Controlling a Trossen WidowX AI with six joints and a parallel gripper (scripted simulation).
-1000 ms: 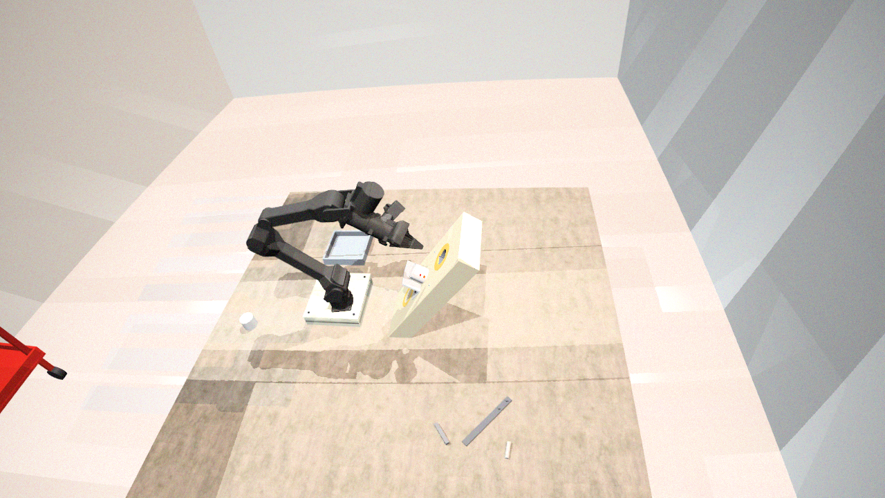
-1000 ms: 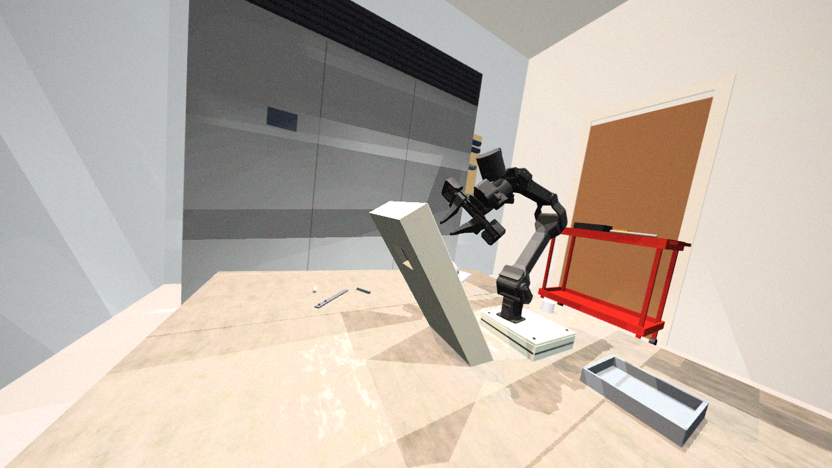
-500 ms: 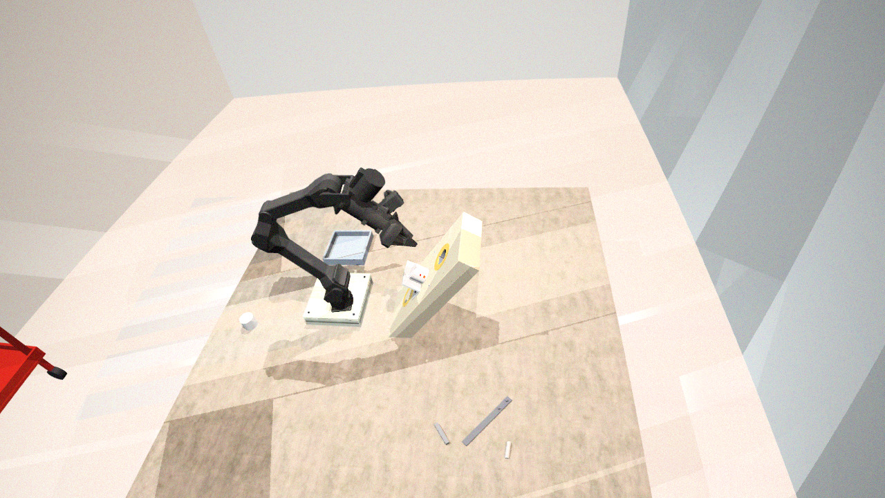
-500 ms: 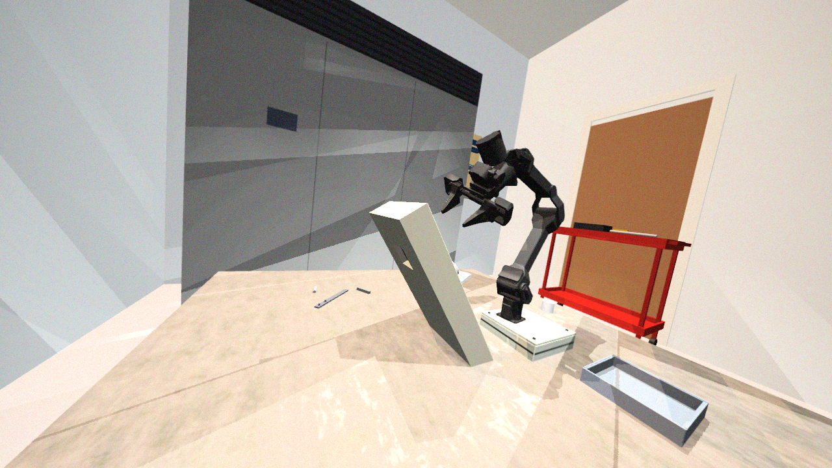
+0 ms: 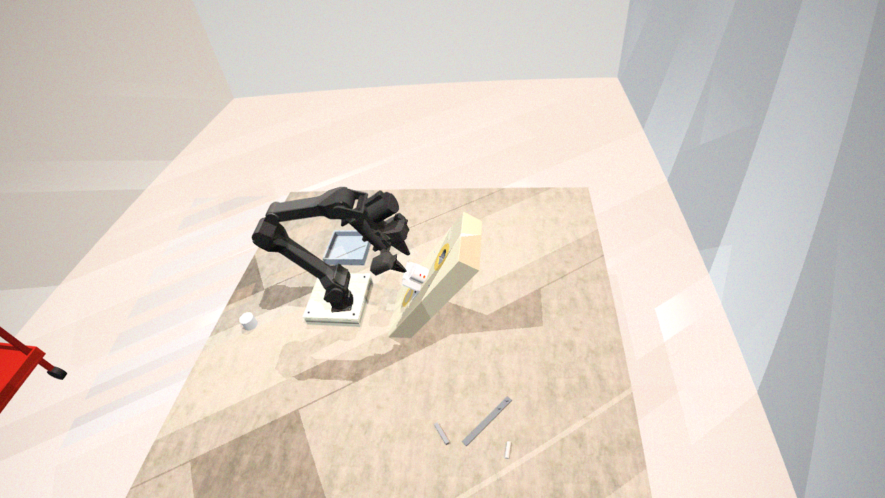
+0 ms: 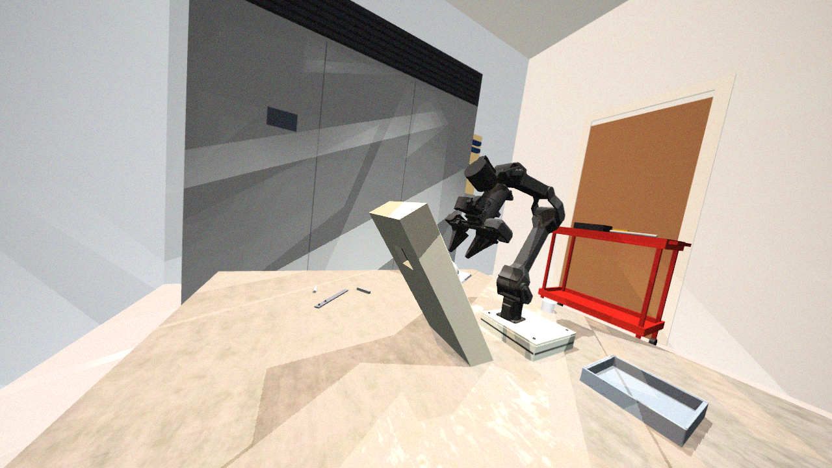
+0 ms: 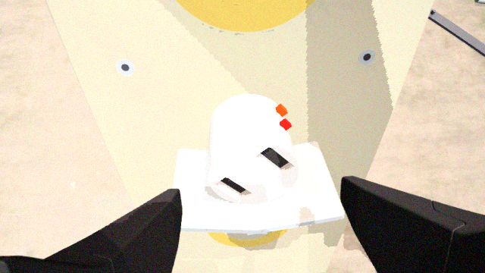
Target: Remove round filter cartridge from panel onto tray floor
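Now: gripper tip 40 mm above the round filter cartridge and 20 mm short of it. From my gripper tip the other things lie so: cream service panel: 70 mm ahead, 60 mm below, 10 mm to the right; blue-grey tray: 330 mm to the left, 260 mm behind, 230 mm below.
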